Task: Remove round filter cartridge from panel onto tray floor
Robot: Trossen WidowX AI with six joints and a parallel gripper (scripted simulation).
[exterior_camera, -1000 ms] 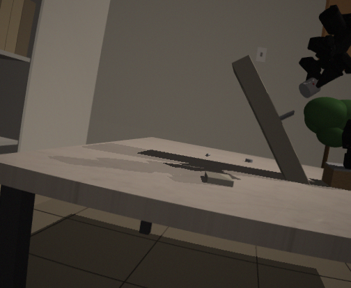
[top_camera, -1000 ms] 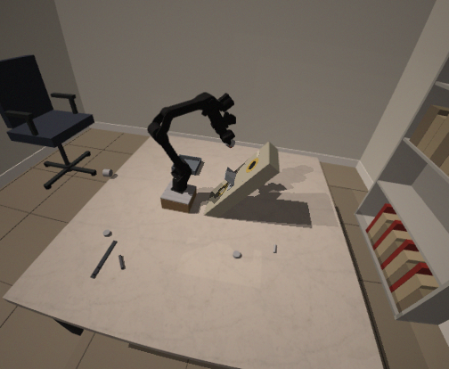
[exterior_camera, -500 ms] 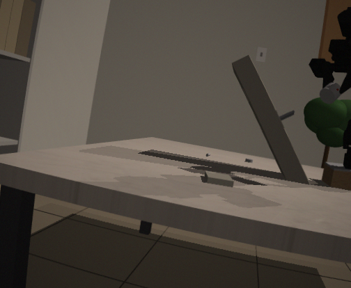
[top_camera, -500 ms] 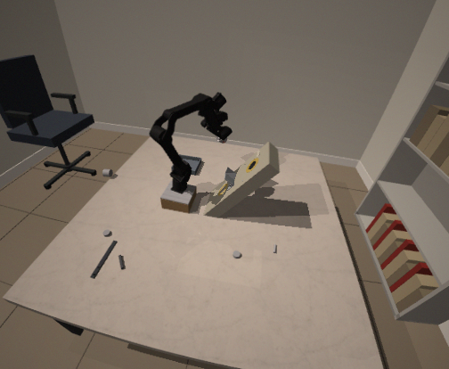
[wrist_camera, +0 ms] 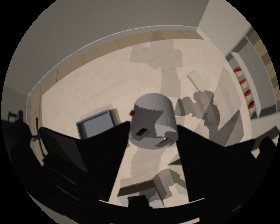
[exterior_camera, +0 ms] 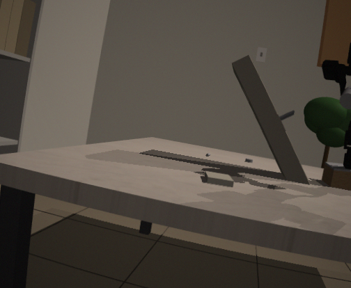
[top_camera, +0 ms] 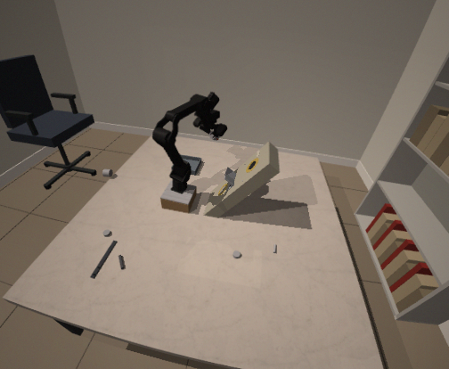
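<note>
My gripper tip is now 25 cm above the grey tray and 17 cm past it. From my gripper tip the other things lie so: small peg (46 cm ahead, 39 cm to the right, 26 cm below); then grey flap (22 cm to the right, 18 cm ahead, 8 cm below); then round filter cartridge (right at my gripper tip).
</note>
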